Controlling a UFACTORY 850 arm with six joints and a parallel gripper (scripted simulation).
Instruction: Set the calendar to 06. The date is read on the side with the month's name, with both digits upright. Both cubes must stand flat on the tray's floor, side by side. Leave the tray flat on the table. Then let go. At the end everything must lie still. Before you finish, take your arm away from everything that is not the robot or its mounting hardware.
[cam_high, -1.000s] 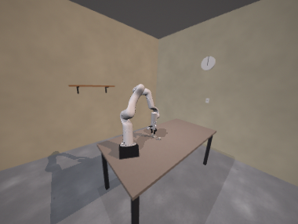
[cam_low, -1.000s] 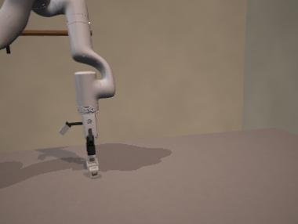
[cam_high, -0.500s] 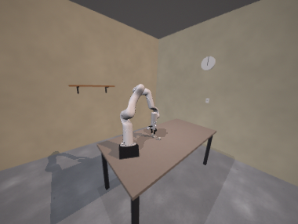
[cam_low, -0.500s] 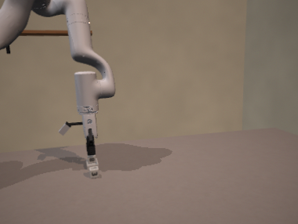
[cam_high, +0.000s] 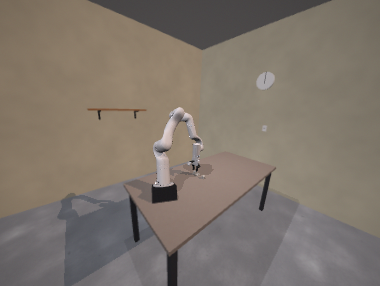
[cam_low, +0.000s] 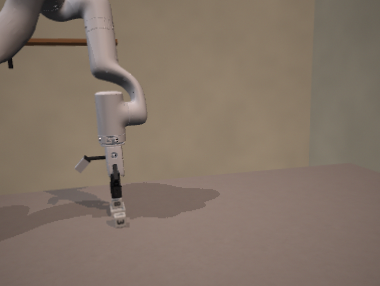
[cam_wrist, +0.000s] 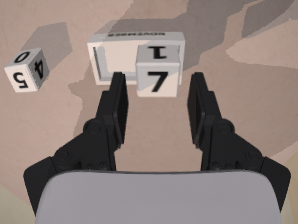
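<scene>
My hand is 20 mm to the left of the white calendar tray and 60 mm above it. Round my hand: white number cube 20 mm ahead, 130 mm to the right, 50 mm below.
</scene>
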